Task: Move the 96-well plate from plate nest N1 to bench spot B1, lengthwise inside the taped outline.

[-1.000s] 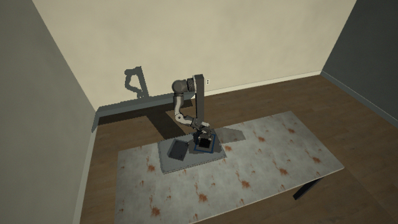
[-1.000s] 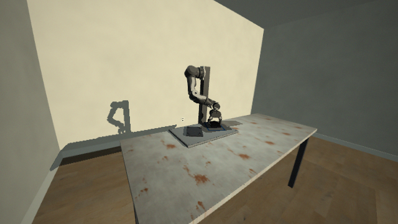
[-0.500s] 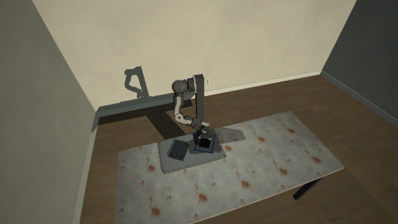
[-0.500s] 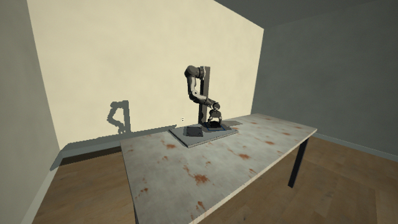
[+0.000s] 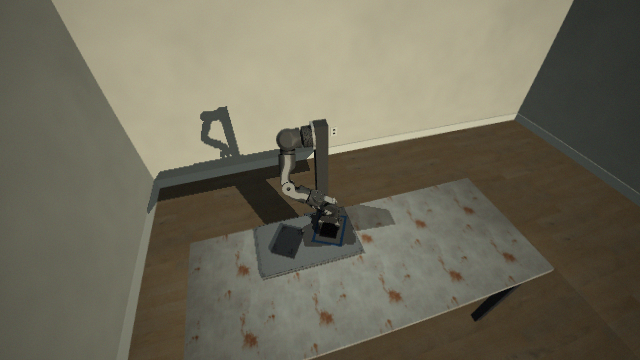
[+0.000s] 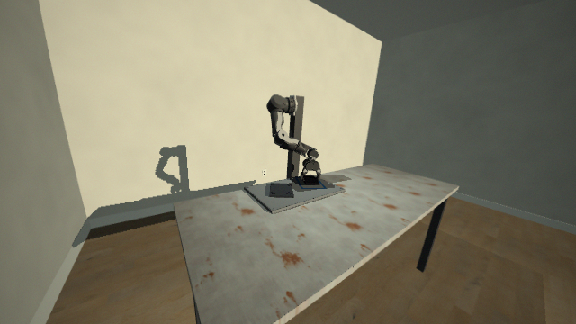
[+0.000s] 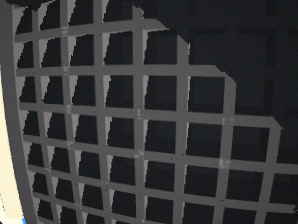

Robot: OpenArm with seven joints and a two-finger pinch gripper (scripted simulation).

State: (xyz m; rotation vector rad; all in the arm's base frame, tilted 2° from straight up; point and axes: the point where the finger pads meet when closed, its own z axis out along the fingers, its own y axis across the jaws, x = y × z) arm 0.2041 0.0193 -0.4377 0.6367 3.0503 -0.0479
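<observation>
The dark 96-well plate lies right at my hand. Round my hand: dark plate nest (220 mm to the right, 30 mm ahead, 10 mm below); then small white label (140 mm to the right, 10 mm below, 10 mm behind).
</observation>
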